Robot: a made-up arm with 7 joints. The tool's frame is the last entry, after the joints. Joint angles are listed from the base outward. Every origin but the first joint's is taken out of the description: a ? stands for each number. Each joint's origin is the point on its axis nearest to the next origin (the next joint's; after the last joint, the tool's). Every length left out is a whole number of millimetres.
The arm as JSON. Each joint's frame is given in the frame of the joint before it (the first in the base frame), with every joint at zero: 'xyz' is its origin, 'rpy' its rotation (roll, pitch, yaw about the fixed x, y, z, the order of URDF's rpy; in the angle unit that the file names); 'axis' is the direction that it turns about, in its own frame. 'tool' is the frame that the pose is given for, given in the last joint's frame.
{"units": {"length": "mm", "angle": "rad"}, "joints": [
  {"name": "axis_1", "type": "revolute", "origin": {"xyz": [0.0, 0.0, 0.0], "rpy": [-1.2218, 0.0, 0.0]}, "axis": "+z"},
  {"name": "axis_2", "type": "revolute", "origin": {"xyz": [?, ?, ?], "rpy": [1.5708, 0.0, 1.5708]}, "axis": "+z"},
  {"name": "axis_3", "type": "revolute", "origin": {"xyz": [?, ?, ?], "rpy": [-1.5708, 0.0, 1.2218]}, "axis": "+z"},
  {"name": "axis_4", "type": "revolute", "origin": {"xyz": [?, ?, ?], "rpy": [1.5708, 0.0, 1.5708]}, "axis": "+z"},
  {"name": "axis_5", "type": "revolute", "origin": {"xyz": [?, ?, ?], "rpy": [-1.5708, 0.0, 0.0]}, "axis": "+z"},
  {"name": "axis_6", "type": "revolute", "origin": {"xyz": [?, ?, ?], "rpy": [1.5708, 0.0, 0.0]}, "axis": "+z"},
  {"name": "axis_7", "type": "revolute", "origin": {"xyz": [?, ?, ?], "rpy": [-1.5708, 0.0, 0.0]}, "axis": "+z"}
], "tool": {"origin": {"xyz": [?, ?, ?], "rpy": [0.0, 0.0, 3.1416]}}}
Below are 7 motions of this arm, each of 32 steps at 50 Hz.
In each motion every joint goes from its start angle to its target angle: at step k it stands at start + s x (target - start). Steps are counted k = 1, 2, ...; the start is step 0. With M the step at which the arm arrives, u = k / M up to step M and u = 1 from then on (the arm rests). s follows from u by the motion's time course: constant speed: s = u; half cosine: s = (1 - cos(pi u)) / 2; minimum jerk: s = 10 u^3 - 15 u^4 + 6 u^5.
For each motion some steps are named. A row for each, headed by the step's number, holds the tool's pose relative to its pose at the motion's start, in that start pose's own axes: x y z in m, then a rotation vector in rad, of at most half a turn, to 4 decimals.
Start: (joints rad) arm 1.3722 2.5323 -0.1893 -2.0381 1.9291 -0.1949 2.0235
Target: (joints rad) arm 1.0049 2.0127 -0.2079 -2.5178 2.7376 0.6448 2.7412
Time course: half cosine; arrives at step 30
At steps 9, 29, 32:
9: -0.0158 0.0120 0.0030 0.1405 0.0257 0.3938
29: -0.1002 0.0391 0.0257 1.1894 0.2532 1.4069
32: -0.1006 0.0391 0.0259 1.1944 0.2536 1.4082

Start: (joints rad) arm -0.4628 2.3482 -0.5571 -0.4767 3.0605 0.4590 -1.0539
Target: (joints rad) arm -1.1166 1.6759 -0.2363 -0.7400 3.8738 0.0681 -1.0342
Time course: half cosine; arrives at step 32
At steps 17, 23, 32:
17: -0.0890 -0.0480 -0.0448 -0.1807 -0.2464 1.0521
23: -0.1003 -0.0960 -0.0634 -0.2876 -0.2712 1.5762
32: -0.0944 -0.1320 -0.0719 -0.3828 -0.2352 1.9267

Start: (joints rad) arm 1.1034 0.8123 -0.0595 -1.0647 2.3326 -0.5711 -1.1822
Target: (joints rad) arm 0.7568 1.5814 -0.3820 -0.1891 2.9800 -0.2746 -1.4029
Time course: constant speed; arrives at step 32
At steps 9, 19, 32:
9: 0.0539 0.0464 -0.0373 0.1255 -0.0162 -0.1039
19: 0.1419 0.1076 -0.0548 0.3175 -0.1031 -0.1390
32: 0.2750 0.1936 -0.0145 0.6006 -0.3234 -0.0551

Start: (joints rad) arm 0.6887 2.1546 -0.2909 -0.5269 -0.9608 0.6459 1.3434
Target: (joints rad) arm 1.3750 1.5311 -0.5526 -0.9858 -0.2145 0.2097 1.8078
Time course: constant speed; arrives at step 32
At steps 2, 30, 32:
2: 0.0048 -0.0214 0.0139 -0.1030 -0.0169 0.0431
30: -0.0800 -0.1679 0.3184 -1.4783 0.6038 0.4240
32: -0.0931 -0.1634 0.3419 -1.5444 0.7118 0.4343

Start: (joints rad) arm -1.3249 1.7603 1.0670 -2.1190 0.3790 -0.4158 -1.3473
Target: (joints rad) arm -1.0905 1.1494 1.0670 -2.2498 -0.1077 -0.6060 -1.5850
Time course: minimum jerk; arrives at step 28
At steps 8, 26, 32:
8: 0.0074 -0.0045 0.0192 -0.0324 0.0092 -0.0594
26: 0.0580 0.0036 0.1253 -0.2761 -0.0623 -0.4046
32: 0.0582 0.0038 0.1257 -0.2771 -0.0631 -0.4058

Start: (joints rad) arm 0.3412 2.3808 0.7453 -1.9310 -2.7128 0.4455 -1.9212
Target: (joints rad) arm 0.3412 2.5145 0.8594 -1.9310 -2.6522 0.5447 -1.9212
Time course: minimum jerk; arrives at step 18
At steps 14, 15, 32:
14: 0.0327 -0.0119 -0.0300 -0.1921 -0.0598 -0.0651
15: 0.0341 -0.0126 -0.0314 -0.2009 -0.0624 -0.0677
32: 0.0352 -0.0132 -0.0325 -0.2086 -0.0646 -0.0699

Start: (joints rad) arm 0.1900 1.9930 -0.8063 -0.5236 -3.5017 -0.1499 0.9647
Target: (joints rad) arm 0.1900 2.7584 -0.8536 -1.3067 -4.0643 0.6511 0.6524
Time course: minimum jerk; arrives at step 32
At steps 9, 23, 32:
9: -0.0112 -0.0279 0.0043 0.0503 0.1319 -0.1606
23: -0.0684 -0.1351 0.0697 0.3772 0.5613 -1.1629
32: -0.0779 -0.1469 0.0879 0.4676 0.5883 -1.3688

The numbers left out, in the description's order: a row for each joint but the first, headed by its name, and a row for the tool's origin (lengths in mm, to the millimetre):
axis_2: 0.0 0.0 0.0
axis_3: 186.0 -68.0 0.0
axis_4: 0.0 -22.0 0.0
axis_5: 28.0 -231.0 0.0
axis_6: 0.0 0.0 0.0
axis_7: 0.0 0.0 0.0
tool: 0.0 0.0 0.0

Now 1 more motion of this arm.
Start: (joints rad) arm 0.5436 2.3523 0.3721 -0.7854 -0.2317 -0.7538 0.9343
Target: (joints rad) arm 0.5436 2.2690 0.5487 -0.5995 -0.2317 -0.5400 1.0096
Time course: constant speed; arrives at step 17
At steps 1, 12, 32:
1: -0.0017 0.0010 0.0026 0.0256 0.0089 0.0115
12: -0.0226 0.0082 0.0328 0.3047 0.1089 0.1502
32: -0.0330 0.0087 0.0474 0.4300 0.1556 0.2200

